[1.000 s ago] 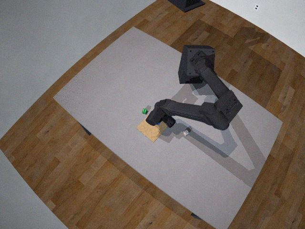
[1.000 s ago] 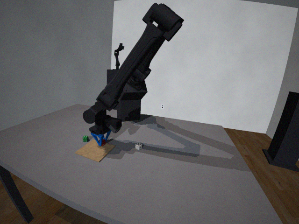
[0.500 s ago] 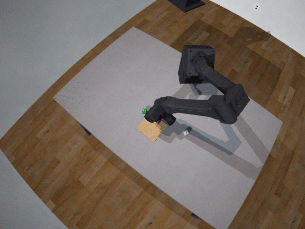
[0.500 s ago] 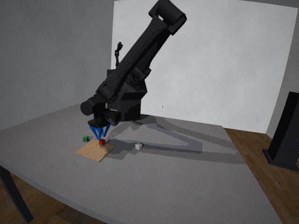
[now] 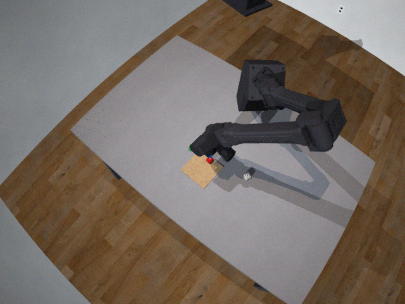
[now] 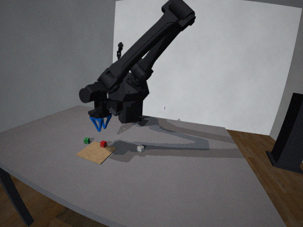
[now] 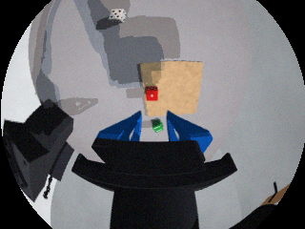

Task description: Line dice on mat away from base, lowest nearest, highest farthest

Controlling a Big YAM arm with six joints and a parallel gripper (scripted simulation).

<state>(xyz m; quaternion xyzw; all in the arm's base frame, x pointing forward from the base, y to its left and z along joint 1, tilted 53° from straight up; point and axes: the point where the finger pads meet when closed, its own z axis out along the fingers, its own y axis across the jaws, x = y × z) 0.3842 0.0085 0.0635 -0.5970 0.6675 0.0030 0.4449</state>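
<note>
The white die is 160 mm to the left of my hand, 90 mm below it and 90 mm behind it. The rest, counted from my hand: tan mat: 100 mm below, 50 mm ahead, 10 mm to the left; then red die: 90 mm below; then green die: 100 mm to the right, 90 mm below, 30 mm ahead.
</note>
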